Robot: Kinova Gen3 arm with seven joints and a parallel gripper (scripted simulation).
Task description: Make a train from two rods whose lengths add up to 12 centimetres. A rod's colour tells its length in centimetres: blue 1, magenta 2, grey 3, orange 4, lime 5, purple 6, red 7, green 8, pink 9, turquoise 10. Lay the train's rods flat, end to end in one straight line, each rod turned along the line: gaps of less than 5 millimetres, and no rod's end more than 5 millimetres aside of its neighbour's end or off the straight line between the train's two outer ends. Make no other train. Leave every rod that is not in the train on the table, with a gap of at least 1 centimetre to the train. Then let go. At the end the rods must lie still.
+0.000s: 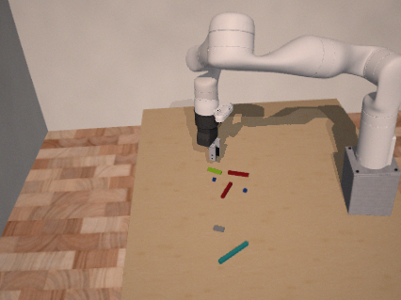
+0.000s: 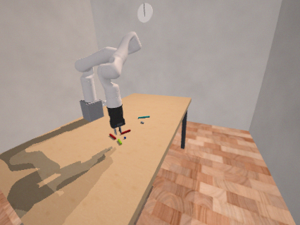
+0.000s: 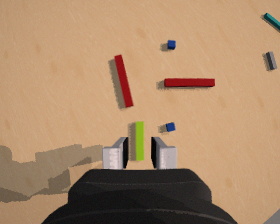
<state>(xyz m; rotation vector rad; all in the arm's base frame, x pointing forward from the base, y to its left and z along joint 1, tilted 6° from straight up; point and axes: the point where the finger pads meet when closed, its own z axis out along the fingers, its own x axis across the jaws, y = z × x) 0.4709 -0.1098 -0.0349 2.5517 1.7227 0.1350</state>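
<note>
My gripper is now 80 mm above the lime rod. From my hand the other things lie so: turquoise rod (70 mm behind, 330 mm to the left, 80 mm below); then grey rod (30 mm behind, 250 mm to the left, 80 mm below); then blue rod (40 mm to the left, 80 mm below).
</note>
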